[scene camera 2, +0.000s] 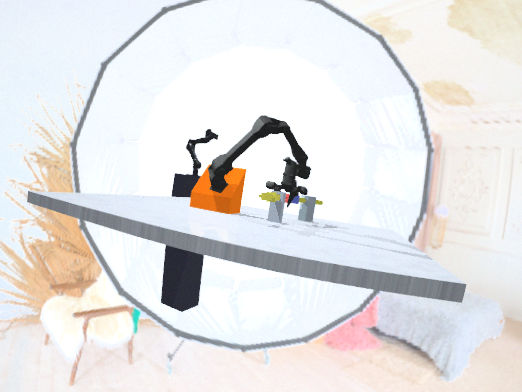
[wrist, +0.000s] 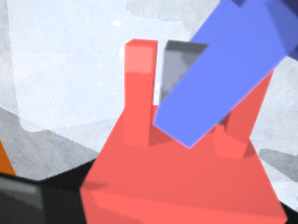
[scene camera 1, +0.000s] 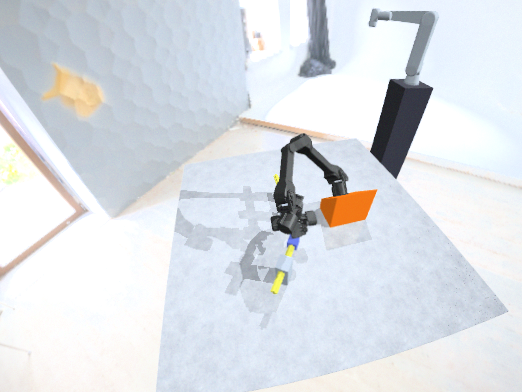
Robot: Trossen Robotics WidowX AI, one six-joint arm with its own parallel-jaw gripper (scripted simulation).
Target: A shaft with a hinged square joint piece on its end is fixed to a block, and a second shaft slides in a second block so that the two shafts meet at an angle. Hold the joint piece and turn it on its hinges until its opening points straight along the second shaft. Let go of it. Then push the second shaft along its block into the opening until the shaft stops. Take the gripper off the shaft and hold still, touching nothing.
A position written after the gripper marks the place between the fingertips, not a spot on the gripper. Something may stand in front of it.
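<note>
From the wrist you can see a red fork (wrist: 140, 166), and the gripper (wrist: 170, 155) is visible there too.
</note>
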